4 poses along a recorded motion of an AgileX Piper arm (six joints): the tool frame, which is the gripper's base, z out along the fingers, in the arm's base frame.
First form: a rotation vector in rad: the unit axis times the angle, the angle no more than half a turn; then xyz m.
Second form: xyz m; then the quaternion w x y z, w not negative. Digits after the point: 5 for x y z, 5 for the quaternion.
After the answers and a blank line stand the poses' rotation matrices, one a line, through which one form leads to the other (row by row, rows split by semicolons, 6 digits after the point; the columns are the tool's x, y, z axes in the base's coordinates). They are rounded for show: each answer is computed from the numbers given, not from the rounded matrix.
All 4 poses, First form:
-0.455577, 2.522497, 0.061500, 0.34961, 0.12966, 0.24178
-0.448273, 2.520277, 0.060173, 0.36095, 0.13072, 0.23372
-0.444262, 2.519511, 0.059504, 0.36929, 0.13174, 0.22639
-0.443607, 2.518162, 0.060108, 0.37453, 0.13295, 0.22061
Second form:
0.34961, 0.12966, 0.24178, 0.28478, -0.17032, 0.94306, 0.02299
0.36095, 0.13072, 0.23372, 0.28646, -0.16773, 0.94303, 0.02252
0.36929, 0.13174, 0.22639, 0.28716, -0.16629, 0.94307, 0.02227
0.37453, 0.13295, 0.22061, 0.28784, -0.16610, 0.94289, 0.02251

-0.779785 -0.334343 0.529292; -0.308153 0.940924 0.140374; -0.544957 -0.053641 -0.836746
-0.779617 -0.329253 0.532720; -0.303455 0.942717 0.138562; -0.547826 -0.053631 -0.834871
-0.779773 -0.326442 0.534219; -0.300858 0.943702 0.137514; -0.549035 -0.053494 -0.834086
-0.779111 -0.326192 0.535336; -0.300278 0.943806 0.138066; -0.550289 -0.053181 -0.833279

